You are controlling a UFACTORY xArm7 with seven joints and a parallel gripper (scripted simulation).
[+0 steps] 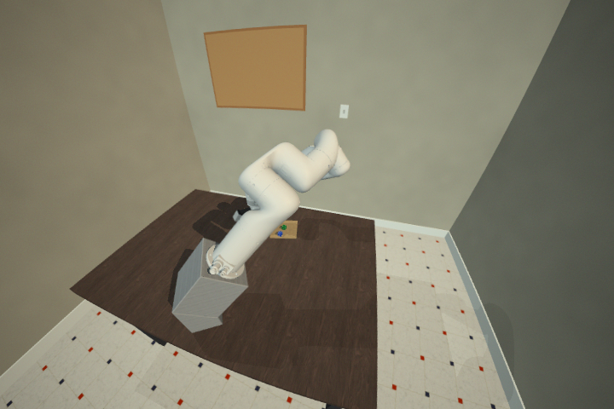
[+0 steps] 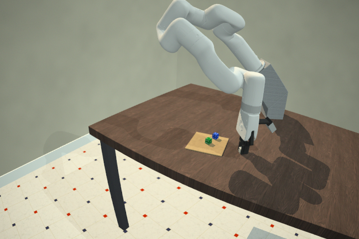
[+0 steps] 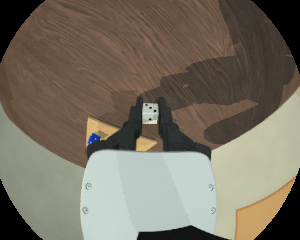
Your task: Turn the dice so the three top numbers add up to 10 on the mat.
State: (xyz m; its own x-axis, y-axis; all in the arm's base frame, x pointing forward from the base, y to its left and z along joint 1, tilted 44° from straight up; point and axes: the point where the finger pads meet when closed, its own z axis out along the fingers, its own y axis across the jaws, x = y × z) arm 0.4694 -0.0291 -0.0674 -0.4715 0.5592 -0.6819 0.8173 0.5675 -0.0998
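Now: hand 13 cm to the left of the blue die, 6 cm past it and 1 cm above it. From my hand the other things lie so: green die 14 cm to the right, 1 cm below, 1 cm behind; then tan mat 14 cm to the right, 2 cm below, 1 cm behind; then white die 1 cm to the right, 1 cm below.
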